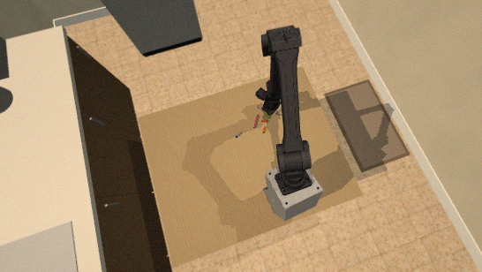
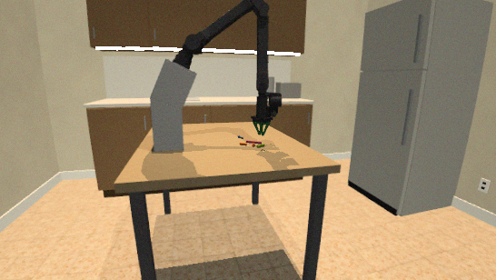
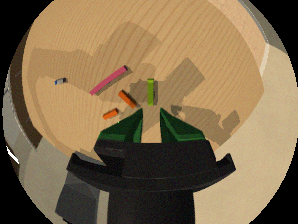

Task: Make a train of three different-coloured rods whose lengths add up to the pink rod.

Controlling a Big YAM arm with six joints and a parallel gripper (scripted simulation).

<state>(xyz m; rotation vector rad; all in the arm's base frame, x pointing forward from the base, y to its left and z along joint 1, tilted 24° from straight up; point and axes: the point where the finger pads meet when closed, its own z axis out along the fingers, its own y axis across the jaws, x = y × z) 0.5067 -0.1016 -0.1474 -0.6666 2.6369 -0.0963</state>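
The lime rod is 7 cm below my hand. The rest, counted from my hand: grey rod: 21 cm to the left, 7 cm below, 6 cm behind; blue rod: 23 cm to the left, 7 cm below, 7 cm behind; pink rod: 9 cm to the left, 7 cm below, 2 cm behind.
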